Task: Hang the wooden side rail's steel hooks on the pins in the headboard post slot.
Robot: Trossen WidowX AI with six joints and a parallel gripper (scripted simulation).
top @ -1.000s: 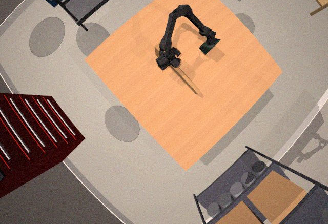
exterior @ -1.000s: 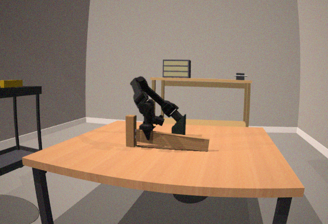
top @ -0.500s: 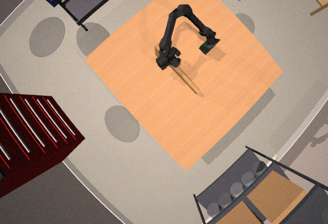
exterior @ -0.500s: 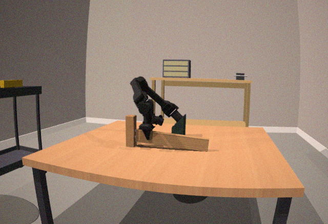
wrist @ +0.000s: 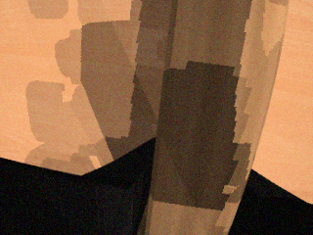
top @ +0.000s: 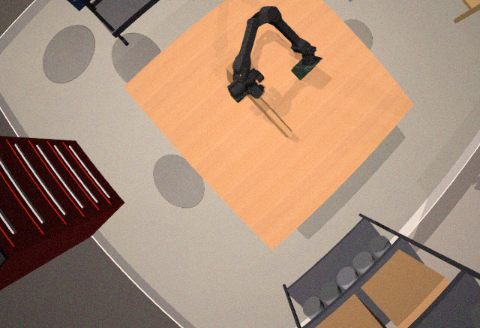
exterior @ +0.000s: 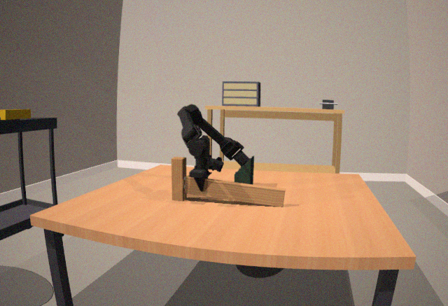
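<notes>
My gripper tip is now 10 mm past the headboard post, 100 mm to the left of it and 40 mm below it.
</notes>
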